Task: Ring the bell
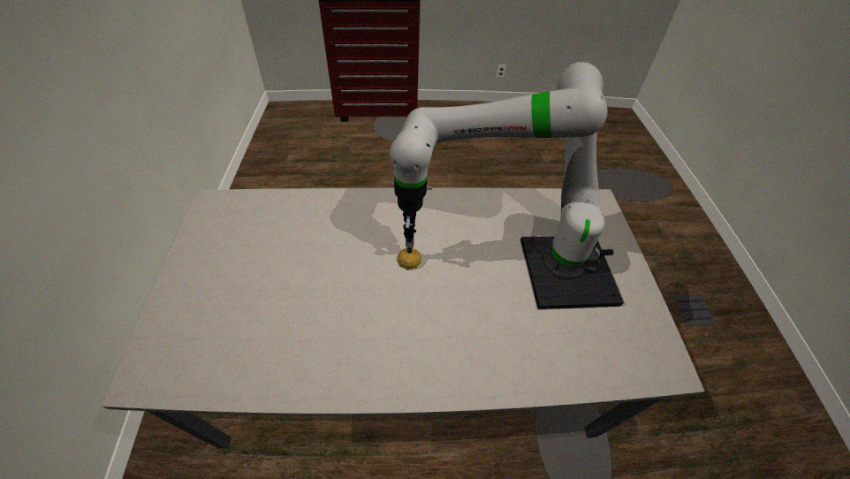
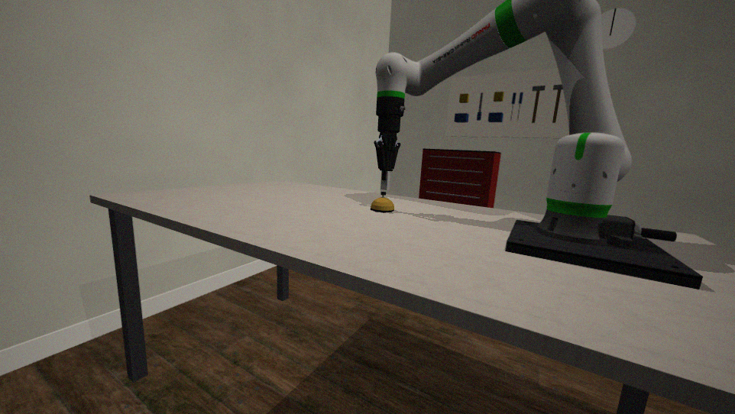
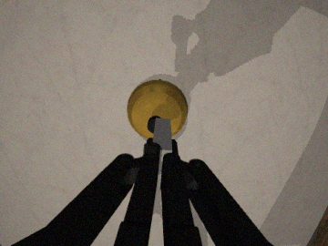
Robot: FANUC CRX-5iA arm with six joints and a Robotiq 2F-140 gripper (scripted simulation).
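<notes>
Right now my hand is 5 cm above the bell button and 1 cm to the right of it. Round my hand: small yellow dome bell 7 cm below, 1 cm to the left.
</notes>
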